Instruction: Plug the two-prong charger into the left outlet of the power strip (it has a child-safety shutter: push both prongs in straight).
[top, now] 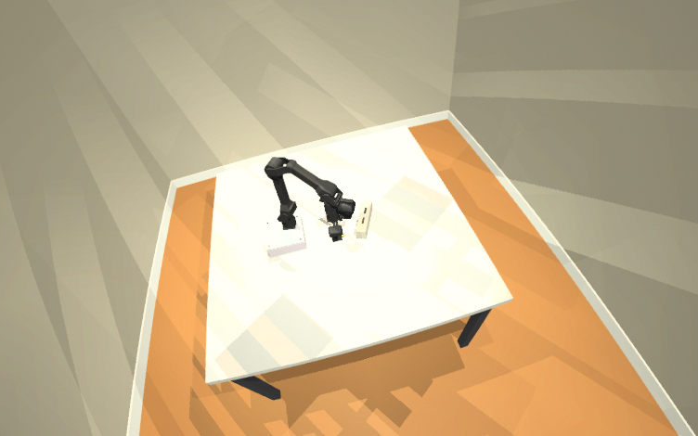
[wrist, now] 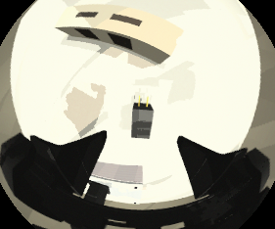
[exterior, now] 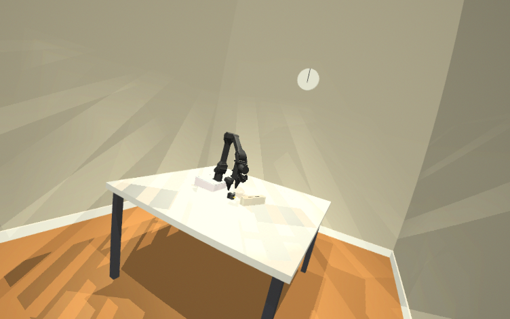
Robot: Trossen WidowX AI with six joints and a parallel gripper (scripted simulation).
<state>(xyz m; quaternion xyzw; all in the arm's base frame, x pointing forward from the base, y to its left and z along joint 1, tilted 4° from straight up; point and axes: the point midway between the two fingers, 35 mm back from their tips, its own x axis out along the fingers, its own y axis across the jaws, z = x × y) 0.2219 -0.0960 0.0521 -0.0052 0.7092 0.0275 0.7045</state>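
My gripper tip is now 2 cm short of the dark two-prong charger and 5 cm above it.
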